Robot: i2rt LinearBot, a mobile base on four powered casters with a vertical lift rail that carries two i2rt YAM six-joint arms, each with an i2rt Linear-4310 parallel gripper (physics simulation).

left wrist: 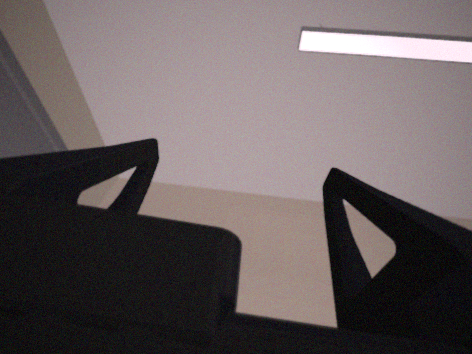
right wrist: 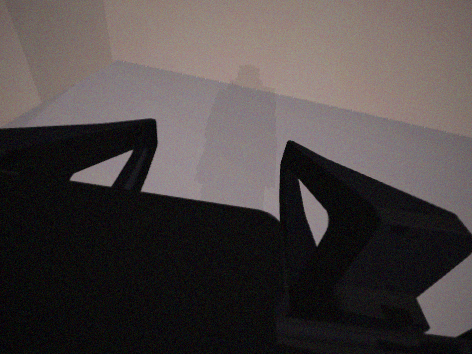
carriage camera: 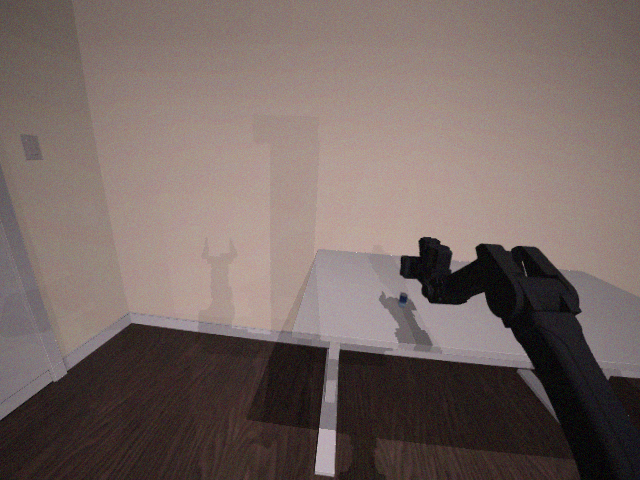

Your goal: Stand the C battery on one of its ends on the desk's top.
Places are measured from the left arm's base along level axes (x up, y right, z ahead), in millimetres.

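Where they show: left gripper, fingertip midpoint: (left wrist: 242, 163); right gripper, fingertip midpoint: (right wrist: 220, 142) (carriage camera: 410, 258).
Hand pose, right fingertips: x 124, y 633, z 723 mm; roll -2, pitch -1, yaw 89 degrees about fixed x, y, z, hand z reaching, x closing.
Observation:
After its pixels a point has its place.
The C battery (carriage camera: 402, 299) {x -30, y 627, z 710 mm} is a small blue cylinder on the white desk (carriage camera: 351, 310) {x -62, y 441, z 667 mm} (right wrist: 170, 95) {x -62, y 485, z 1145 mm} in the carriage camera. It looks upright there, though it is small and blurred. It does not show in the right wrist view. My right gripper (carriage camera: 406, 253) {x 124, y 633, z 723 mm} (right wrist: 220, 142) {x 124, y 633, z 723 mm} is open and empty, raised above the desk top, up and to the right of the battery in the carriage camera. My left gripper (left wrist: 242, 163) {x 440, y -7, z 24 mm} is open and empty, facing the wall and ceiling, away from the desk.
The beige wall (carriage camera: 439, 129) {x 629, y 881, z 1280 mm} rises behind the desk. A white desk leg (carriage camera: 329, 408) stands on the dark wood floor (carriage camera: 180, 403) {x -782, y -354, z 812 mm}. Shadows of the arms fall on the desk and wall. A ceiling light (left wrist: 385, 46) {x 1296, y 399, z 116 mm} shows in the left wrist view.

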